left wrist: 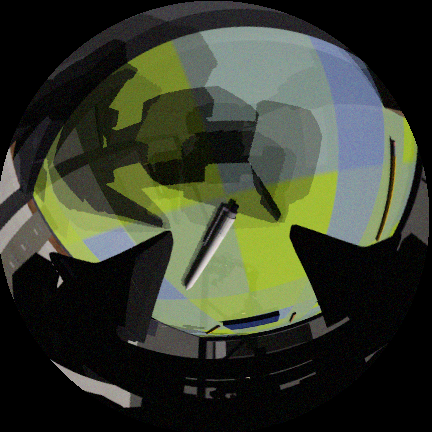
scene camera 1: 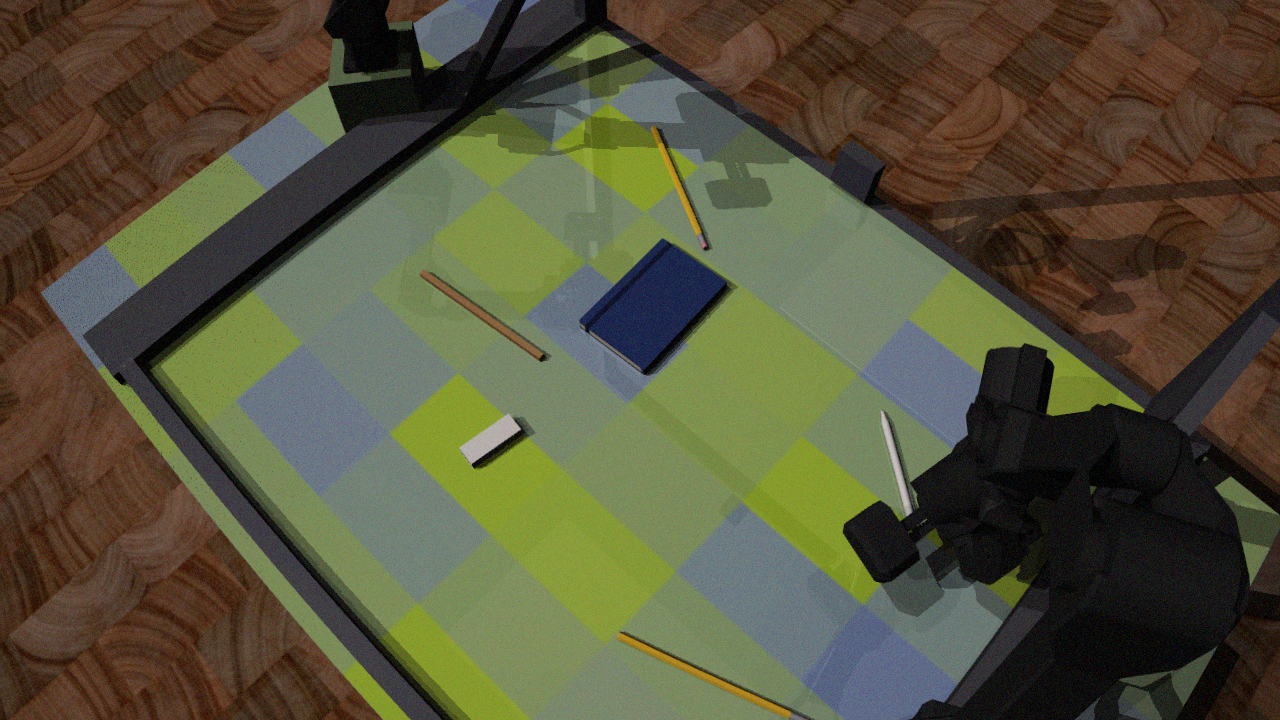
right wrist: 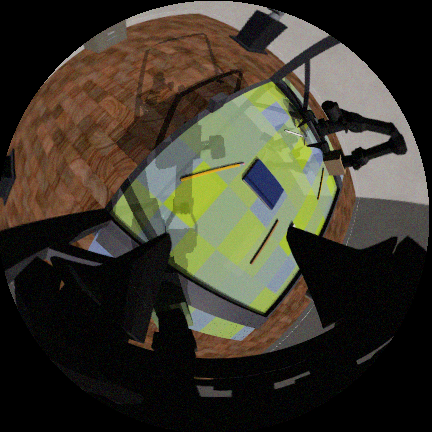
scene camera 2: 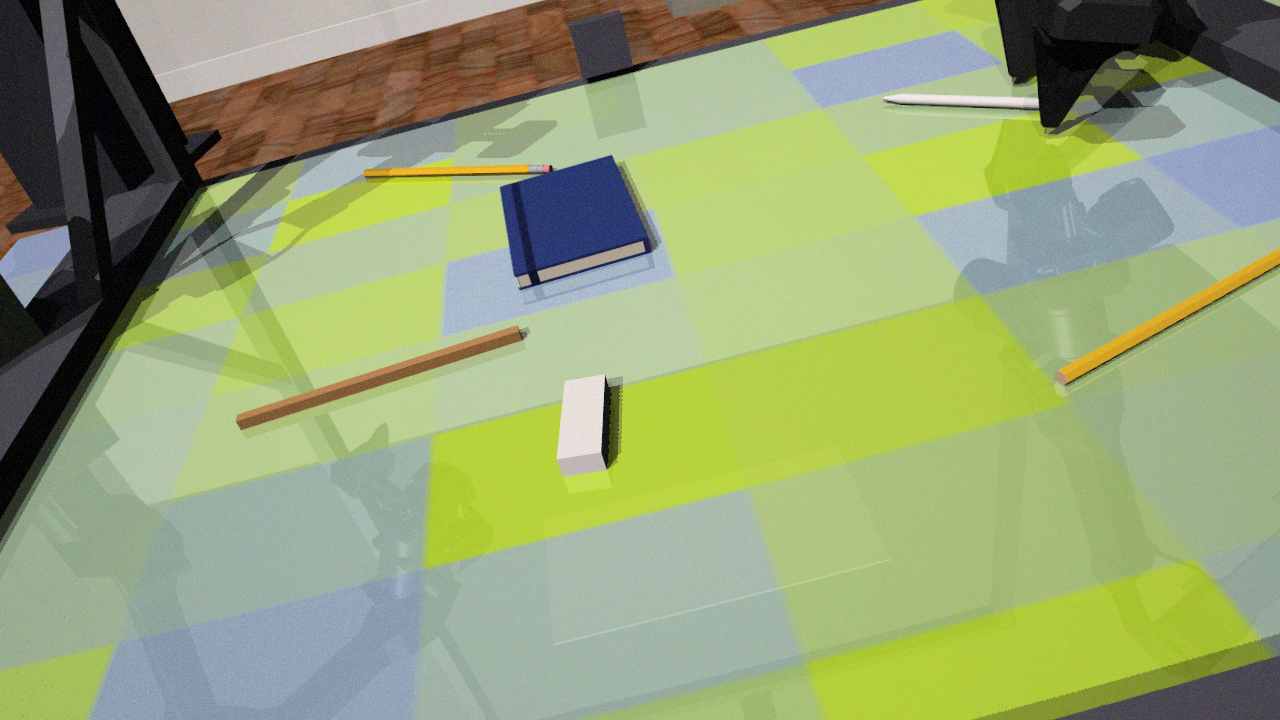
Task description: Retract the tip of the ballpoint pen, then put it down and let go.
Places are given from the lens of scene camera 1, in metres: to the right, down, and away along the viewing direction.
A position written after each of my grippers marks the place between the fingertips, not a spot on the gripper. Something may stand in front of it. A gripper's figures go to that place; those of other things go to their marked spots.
my left gripper (scene camera 1: pixel 904 512): 0.26, 0.15, 0.86
ballpoint pen (scene camera 1: pixel 905 493): 0.26, 0.13, 0.88
brown pencil (scene camera 1: pixel 500 328): -0.15, -0.03, 0.96
